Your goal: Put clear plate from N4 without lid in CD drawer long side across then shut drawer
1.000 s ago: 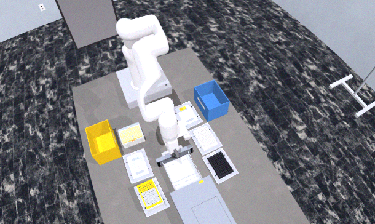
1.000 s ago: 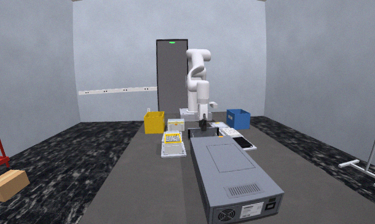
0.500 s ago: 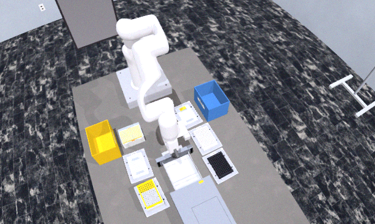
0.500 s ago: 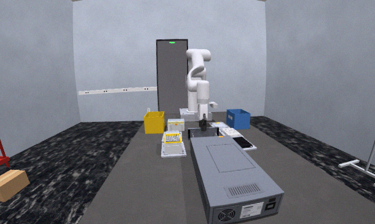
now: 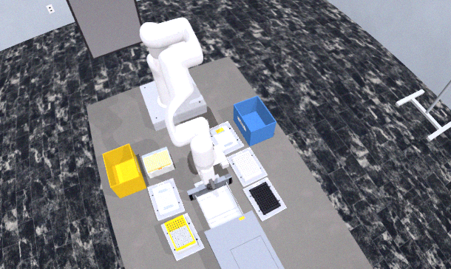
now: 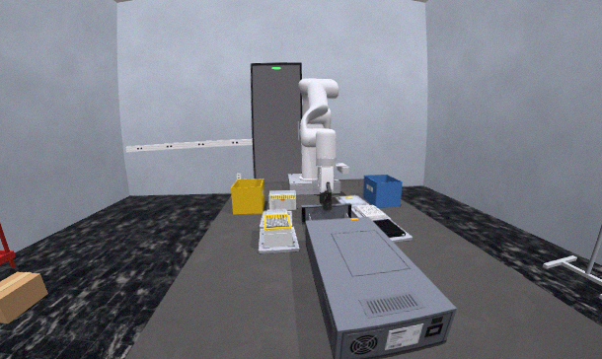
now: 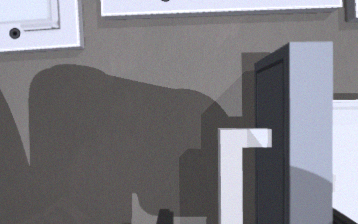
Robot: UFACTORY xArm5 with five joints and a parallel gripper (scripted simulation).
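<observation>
Right now my hand is 190 mm to the left of the clear plate and 50 mm above it. From my hand the other things lie so: white plate: 20 mm behind, 190 mm to the left, 50 mm below; then cooler drawer: 140 mm ahead, 10 mm to the left, 30 mm below; then work nest N4: 190 mm to the right, 60 mm below.
</observation>
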